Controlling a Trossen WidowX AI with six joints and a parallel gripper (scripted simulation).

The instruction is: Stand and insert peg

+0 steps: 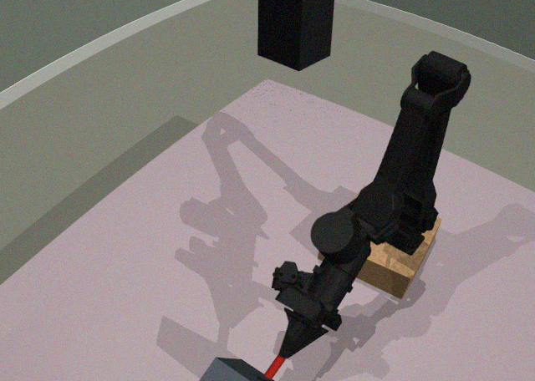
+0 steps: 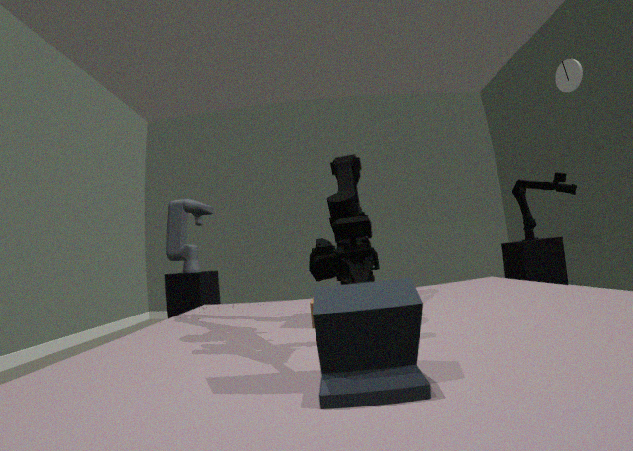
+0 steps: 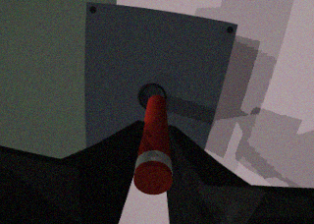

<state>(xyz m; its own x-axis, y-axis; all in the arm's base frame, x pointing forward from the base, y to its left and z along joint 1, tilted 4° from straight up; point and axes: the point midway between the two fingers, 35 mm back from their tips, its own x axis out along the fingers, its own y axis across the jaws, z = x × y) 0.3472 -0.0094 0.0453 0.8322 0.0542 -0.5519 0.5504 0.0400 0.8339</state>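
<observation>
The red peg lies 10 mm behind my gripper tip and 10 mm above it. Round my gripper tip: sloped panel 70 mm ahead, 30 mm below.
</observation>
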